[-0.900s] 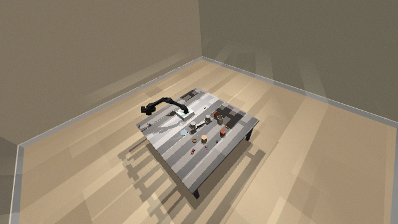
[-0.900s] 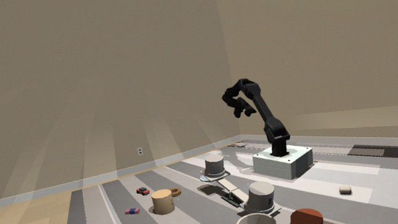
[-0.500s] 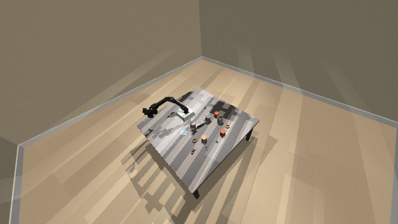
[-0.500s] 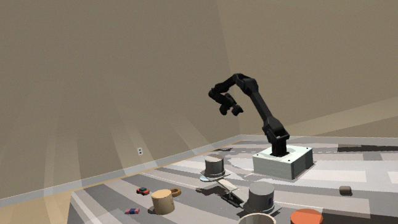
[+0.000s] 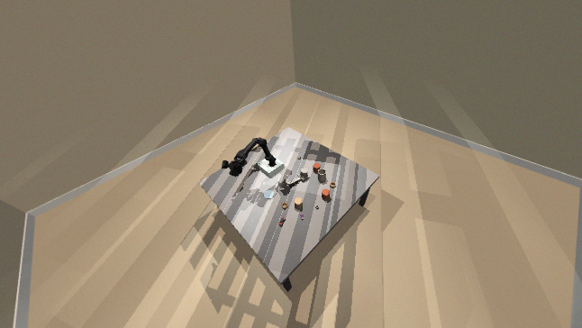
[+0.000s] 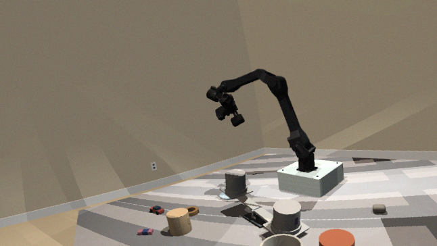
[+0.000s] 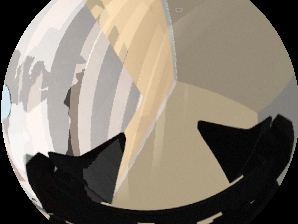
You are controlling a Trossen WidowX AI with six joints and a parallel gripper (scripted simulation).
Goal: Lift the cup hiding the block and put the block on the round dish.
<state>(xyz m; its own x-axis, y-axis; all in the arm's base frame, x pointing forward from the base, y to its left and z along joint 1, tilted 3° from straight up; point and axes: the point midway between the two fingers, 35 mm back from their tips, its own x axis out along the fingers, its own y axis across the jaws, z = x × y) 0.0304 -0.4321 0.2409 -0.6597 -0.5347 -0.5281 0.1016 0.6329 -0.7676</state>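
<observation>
Now: gripper tip 290 mm short of the grey cup, 630 mm to the right of it and 260 mm above it. Also, from my gripper tip: small balance (290 mm ahead, 480 mm to the left, 300 mm below); toy car (550 mm ahead, 150 mm to the left, 310 mm below); pale blue round dish (240 mm ahead, 220 mm to the left, 320 mm below).
</observation>
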